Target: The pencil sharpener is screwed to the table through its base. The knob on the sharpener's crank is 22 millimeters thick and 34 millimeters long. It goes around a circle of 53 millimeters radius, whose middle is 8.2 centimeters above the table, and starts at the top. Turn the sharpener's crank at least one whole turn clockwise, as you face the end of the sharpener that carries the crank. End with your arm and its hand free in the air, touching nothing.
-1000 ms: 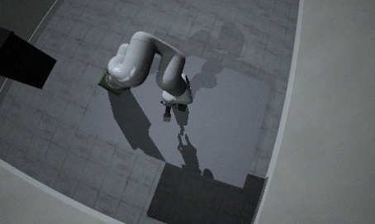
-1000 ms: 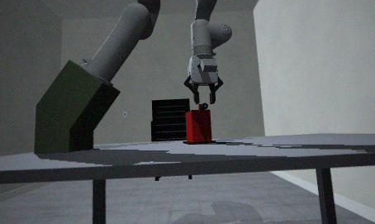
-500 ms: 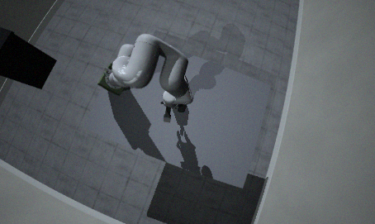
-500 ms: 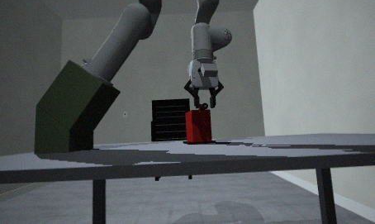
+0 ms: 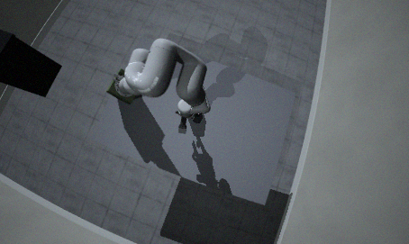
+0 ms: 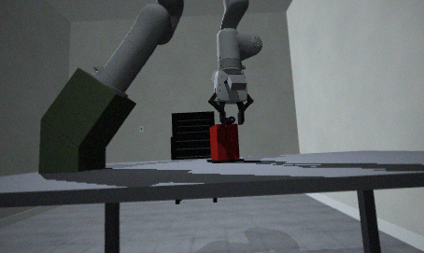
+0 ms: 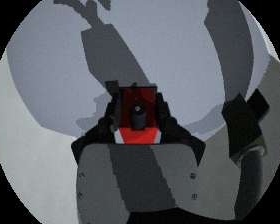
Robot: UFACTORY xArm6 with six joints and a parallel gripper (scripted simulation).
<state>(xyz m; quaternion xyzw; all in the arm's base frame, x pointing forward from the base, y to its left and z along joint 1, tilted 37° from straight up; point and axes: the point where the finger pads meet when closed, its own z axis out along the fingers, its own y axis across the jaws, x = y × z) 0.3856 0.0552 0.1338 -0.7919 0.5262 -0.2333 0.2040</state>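
The crank knob lies 2 cm to the left of my hand and 1 cm behind it.
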